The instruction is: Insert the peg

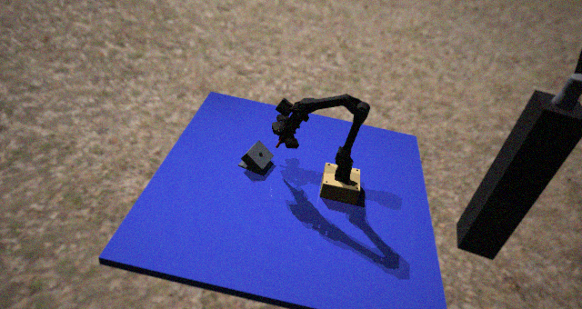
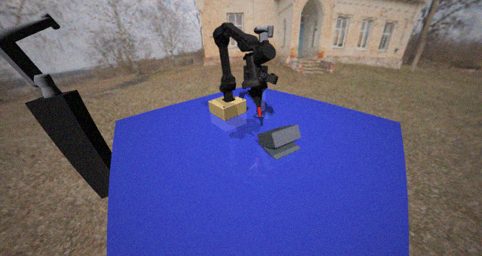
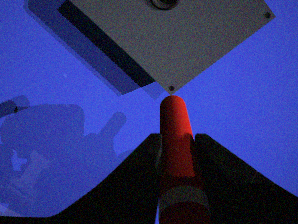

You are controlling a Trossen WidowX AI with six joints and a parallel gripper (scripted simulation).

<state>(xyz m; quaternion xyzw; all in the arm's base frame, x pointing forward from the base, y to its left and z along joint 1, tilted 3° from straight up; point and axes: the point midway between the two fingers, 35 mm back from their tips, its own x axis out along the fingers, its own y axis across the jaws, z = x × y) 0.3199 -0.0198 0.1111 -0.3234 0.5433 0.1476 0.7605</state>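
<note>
My gripper tip is 11 cm above the grey sloped panel, 9 cm short of it and 3 cm to the right of it. The rest, counted from my gripper tip: grey foot plate: 15 cm below, 11 cm ahead, 3 cm to the left; red peg: 2 cm above, 1 cm behind.
</note>
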